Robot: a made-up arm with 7 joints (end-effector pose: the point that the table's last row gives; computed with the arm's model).
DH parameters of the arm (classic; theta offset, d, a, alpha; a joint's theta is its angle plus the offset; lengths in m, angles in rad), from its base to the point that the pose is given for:
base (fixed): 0 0 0 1.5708
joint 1: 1.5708 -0.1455 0 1.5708
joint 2: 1.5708 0 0 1.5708
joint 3: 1.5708 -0.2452 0 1.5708
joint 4: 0 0 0 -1.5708
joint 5: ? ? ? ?
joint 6: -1.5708 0 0 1.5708
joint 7: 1.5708 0 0 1.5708
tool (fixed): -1.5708 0 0 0
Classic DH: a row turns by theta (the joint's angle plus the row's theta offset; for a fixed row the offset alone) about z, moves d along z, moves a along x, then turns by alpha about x.
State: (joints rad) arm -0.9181 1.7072 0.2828 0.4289 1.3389 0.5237 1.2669
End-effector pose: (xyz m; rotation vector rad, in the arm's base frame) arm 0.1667 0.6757 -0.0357 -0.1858 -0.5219 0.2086
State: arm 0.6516 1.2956 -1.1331 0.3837 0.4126 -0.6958 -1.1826
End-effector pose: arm 0.1952 0.6412 -0.1710 1.9692 -1.4656 -0.1735
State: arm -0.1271 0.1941 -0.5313 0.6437 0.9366 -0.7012 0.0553
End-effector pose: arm 0.1014 0.1460 -0.5314 -0.1407 -1.0912 0.3975
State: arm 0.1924 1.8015 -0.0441 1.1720 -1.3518 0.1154 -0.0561
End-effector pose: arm 0.2795 0.5099 0.1278 2.3672 0.3693 -1.6510
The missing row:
joint 5: 0 -0.3245 0 -1.5708
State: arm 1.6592 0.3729 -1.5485 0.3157 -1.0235 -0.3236 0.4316
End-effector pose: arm 0.5500 0.2534 0.0510 1.4635 -0.1461 -2.0596
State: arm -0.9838 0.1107 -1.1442 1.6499 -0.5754 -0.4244 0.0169
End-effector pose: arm -0.1346 -0.1229 -0.2503 -1.1528 -1.1999 -0.7090
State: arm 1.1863 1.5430 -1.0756 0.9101 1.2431 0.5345 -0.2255
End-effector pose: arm 0.2660 0.5834 0.0237 0.7796 -0.9457 0.5623
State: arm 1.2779 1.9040 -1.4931 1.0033 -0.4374 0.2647 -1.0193
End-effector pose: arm 0.1216 0.6313 -0.0145 2.6071 -0.3301 -0.9789
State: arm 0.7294 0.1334 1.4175 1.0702 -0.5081 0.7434 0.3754
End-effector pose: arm 0.2723 0.4777 -0.2394 -0.0732 -0.9026 1.1175
